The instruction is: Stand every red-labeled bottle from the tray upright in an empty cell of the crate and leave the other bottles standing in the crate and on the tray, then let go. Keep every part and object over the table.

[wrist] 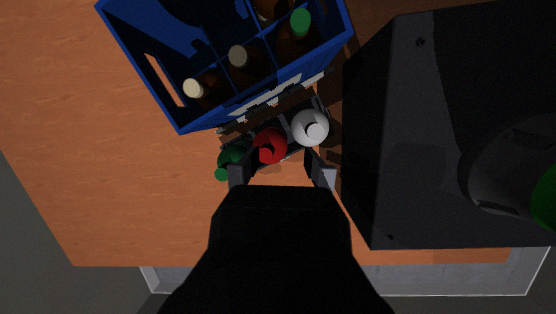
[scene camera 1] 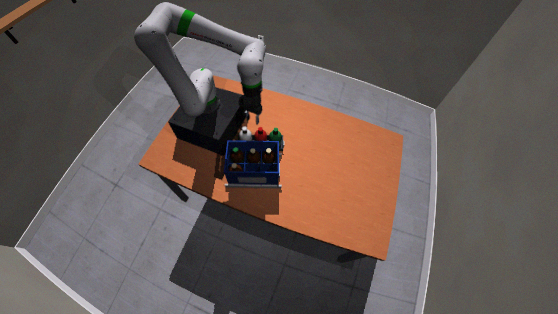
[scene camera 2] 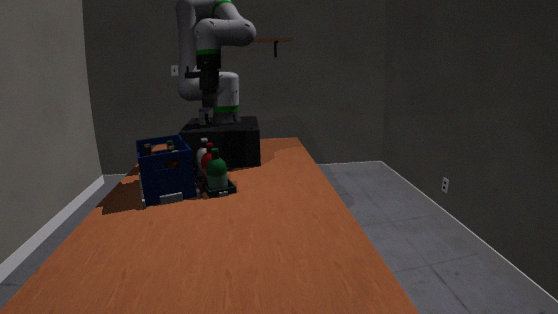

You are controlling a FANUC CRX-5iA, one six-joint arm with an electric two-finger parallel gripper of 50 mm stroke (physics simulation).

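Where they show: gripper, fingertip midpoint: (wrist: 281,155) (scene camera 1: 253,121) (scene camera 2: 204,123); arm's base at its link origin: (wrist: 516,166) (scene camera 1: 208,104) (scene camera 2: 226,122).
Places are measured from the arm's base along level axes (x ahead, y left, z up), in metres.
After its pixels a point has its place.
The red bottle (scene camera 1: 260,135) @[x 0.374, y -0.042, z -0.047 m] (scene camera 2: 207,161) @[x 0.400, y -0.031, z -0.069 m] (wrist: 274,142) @[x 0.353, y -0.039, z -0.047 m] stands upright in the small dark tray (scene camera 2: 232,189) @[x 0.472, y 0.063, z -0.153 m], between the white bottle (scene camera 1: 245,134) @[x 0.295, y -0.073, z -0.045 m] (scene camera 2: 201,157) @[x 0.319, y -0.070, z -0.077 m] (wrist: 306,125) @[x 0.296, y -0.068, z -0.035 m] and the green bottle (scene camera 1: 275,135) @[x 0.451, y -0.008, z -0.046 m] (scene camera 2: 216,168) @[x 0.480, y 0.014, z -0.069 m] (wrist: 234,154) @[x 0.434, y -0.017, z -0.053 m]. The blue crate (scene camera 1: 272,178) @[x 0.540, y -0.248, z -0.061 m] (scene camera 2: 167,182) @[x 0.533, y -0.154, z -0.096 m] (wrist: 320,55) @[x 0.280, y -0.161, z -0.007 m] stands beside the tray and holds several brown bottles. In scene camera 1 its front middle and front right cells look empty. My gripper (scene camera 1: 252,118) @[x 0.334, y -0.044, z 0.062 m] (scene camera 2: 204,117) @[x 0.334, y -0.044, z 0.062 m] (wrist: 281,155) @[x 0.334, y -0.044, z 0.062 m] is open and empty, above the bottle tops; in the wrist view its left finger overlaps the red bottle's edge. The labels are hidden or too small to read.
The black robot base (scene camera 1: 192,135) @[x 0.007, y -0.202, z -0.053 m] (scene camera 2: 225,145) @[x 0.188, y 0.014, z -0.066 m] (wrist: 400,200) @[x 0.148, y 0.056, z -0.002 m] stands close to the white bottle's end of the tray. The crate's walls rise beside the row of tray bottles. The wooden table (scene camera 1: 340,175) @[x 0.878, y -0.024, z -0.170 m] (scene camera 2: 225,250) @[x 0.827, y 0.070, z -0.169 m] (wrist: 125,215) @[x 0.897, y 0.217, z -0.169 m] extends past the green bottle's end.
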